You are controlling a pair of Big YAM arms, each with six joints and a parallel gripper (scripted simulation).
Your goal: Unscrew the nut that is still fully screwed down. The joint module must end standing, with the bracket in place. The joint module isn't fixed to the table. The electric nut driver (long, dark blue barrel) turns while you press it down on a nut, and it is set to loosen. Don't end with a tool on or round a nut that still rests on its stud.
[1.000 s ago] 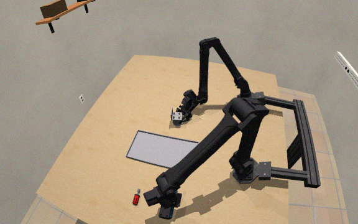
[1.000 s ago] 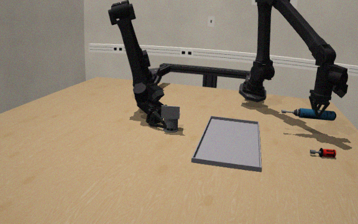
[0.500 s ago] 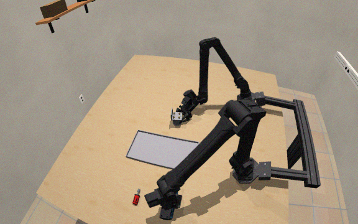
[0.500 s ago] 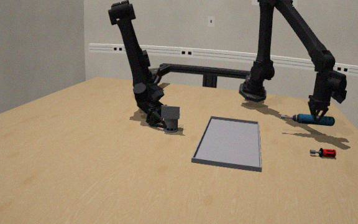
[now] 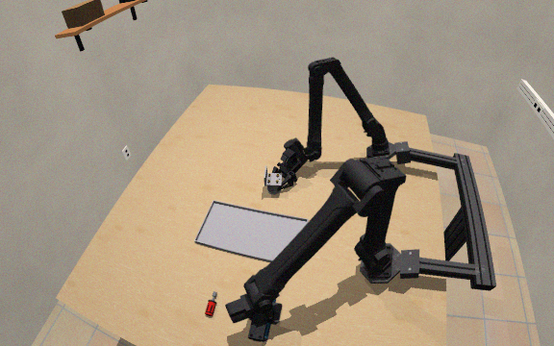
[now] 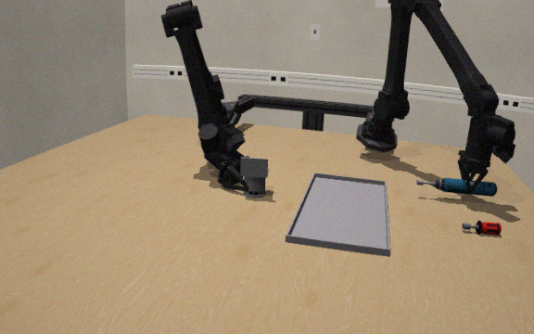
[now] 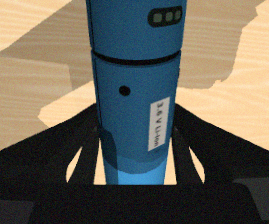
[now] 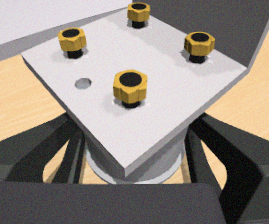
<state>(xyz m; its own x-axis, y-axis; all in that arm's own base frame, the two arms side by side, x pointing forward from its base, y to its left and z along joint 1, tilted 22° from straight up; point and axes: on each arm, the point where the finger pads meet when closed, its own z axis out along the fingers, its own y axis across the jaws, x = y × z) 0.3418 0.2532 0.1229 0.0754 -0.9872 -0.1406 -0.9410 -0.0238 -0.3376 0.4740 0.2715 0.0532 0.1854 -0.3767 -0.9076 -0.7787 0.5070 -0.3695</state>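
My right hand is 5 cm below the grey bracket. From my right hand the other things lie so: shallow grey tray (25 cm to the left, 4 cm ahead, 2 cm below); small red-handled screwdriver (59 cm to the left, 9 cm ahead, 1 cm below).
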